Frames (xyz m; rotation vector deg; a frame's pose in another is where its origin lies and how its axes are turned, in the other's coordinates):
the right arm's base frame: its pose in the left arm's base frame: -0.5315 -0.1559 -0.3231 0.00 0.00 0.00
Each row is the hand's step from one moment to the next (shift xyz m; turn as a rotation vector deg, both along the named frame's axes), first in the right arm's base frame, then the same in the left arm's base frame.
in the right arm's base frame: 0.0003 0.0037 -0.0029 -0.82 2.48 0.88
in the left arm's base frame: 0.0003 0.0037 -0.0029 -0.82 2.48 0.88
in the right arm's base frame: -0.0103 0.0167 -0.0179 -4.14 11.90 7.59
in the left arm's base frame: -0.0103 0.0167 -0.0179 -4.14 11.90 7.59
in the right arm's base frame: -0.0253 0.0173 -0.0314 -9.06 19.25 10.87
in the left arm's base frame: -0.0253 0.0173 -0.0314 -9.06 19.25 10.87
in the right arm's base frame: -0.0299 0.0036 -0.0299 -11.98 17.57 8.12
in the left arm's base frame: -0.0299 0.0036 -0.0299 -11.98 17.57 8.12
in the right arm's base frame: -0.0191 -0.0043 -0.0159 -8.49 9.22 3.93
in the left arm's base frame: -0.0191 -0.0043 -0.0159 -8.49 9.22 3.93
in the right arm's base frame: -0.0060 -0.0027 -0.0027 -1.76 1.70 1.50
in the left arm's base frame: -0.0060 -0.0027 -0.0027 -1.76 1.70 1.50
